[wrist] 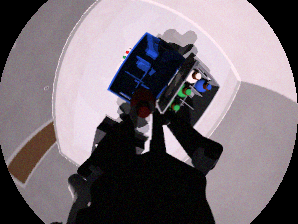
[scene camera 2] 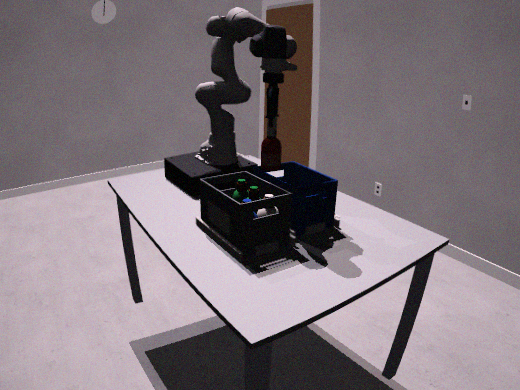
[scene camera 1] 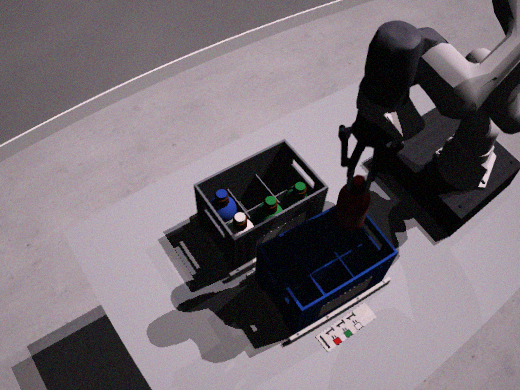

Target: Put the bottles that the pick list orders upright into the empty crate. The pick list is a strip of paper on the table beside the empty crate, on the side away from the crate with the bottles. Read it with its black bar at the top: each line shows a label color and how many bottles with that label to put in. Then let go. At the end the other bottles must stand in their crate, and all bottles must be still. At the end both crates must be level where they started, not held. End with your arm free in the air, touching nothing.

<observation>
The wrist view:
my gripper: 143,108
dark crate: 199,102
blue crate: 151,51
</observation>
